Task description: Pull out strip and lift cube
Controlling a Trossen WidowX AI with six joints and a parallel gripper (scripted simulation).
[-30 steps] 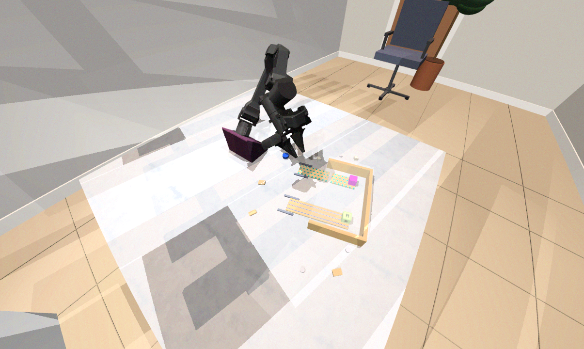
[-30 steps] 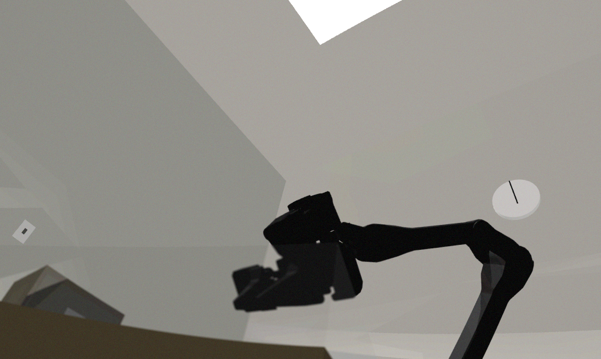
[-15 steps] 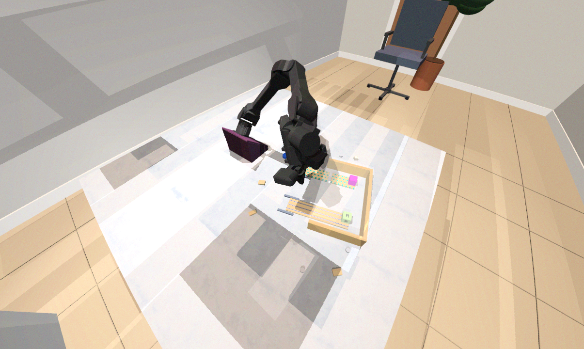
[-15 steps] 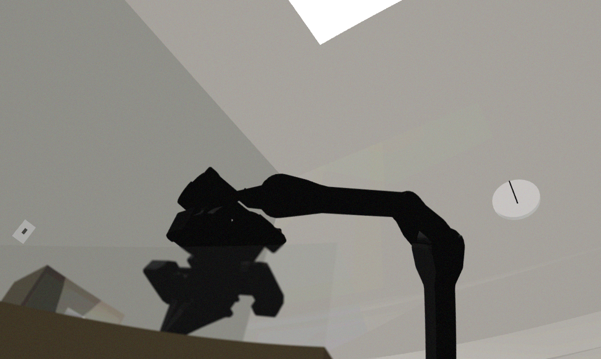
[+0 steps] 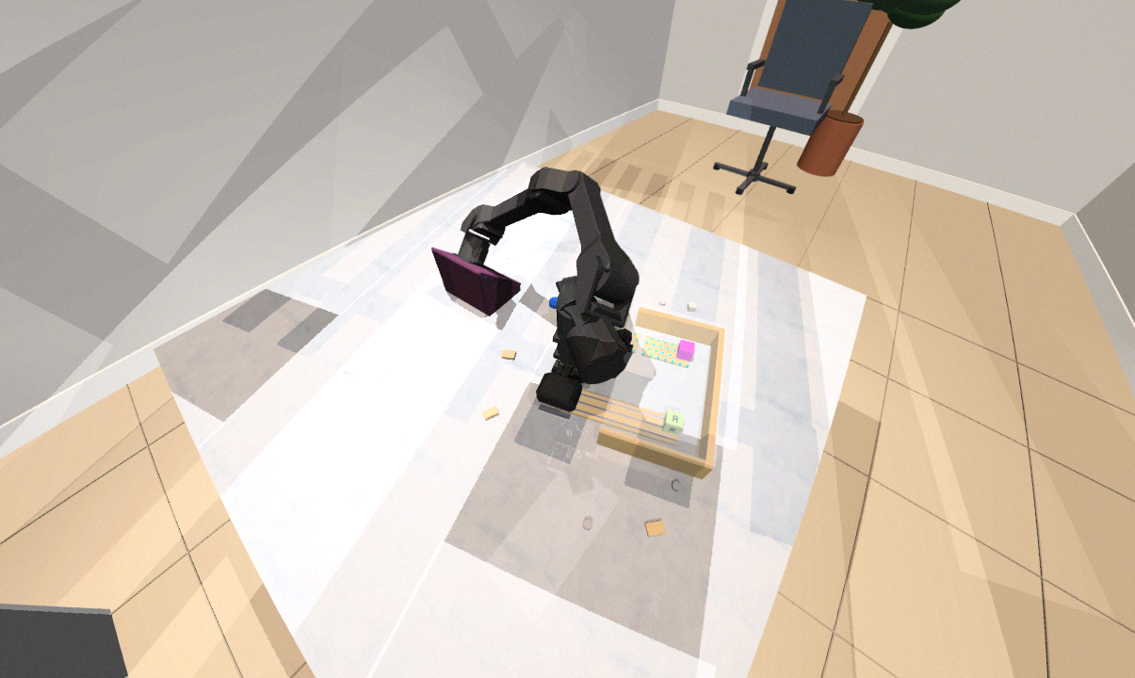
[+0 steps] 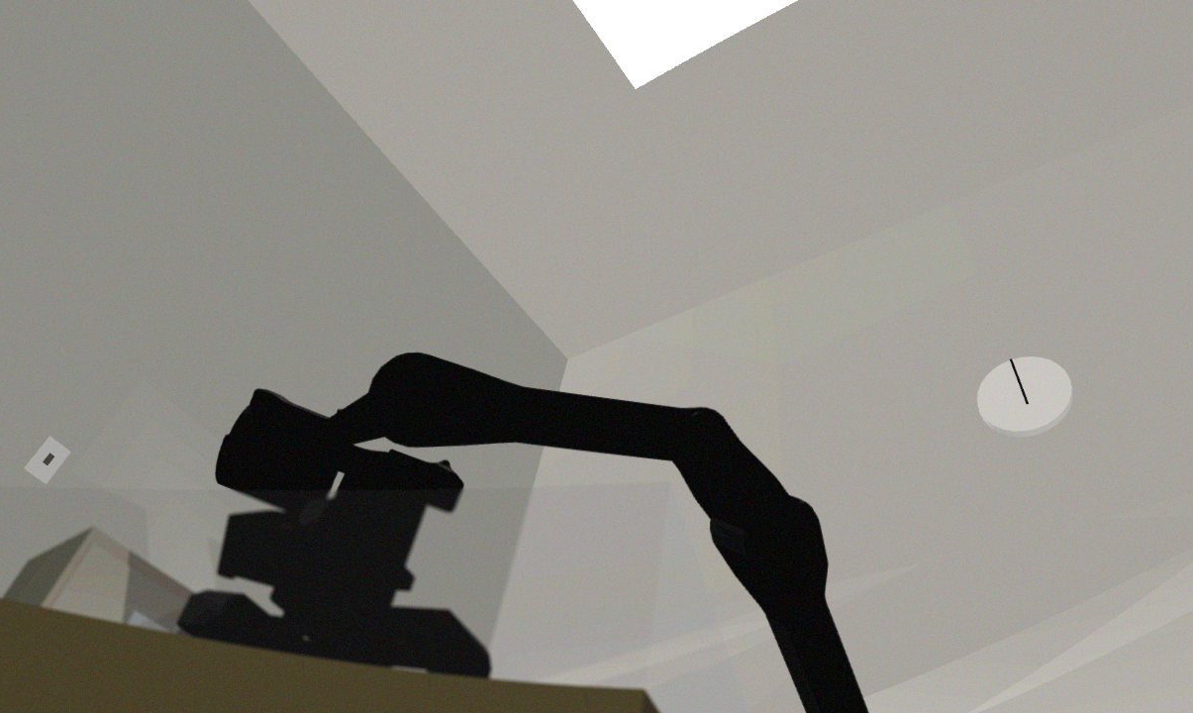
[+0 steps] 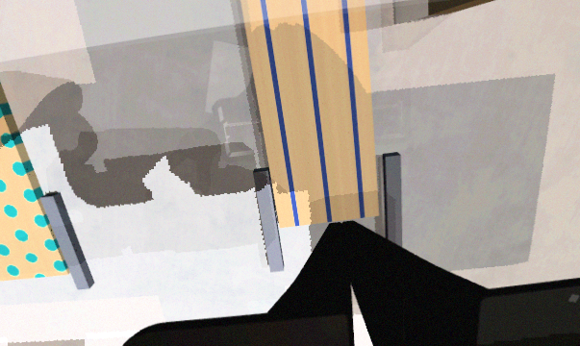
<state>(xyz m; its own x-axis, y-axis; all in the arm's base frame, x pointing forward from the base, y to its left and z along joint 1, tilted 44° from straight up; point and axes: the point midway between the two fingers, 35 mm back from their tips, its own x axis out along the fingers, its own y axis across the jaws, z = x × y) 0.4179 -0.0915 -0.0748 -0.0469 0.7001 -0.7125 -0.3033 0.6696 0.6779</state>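
Now: the strip 80 mm ahead of my gripper tip, 30 mm to the left of it and 70 mm below it. Round my gripper tip: tan scrap 240 mm ahead, 100 mm to the right, 70 mm below.
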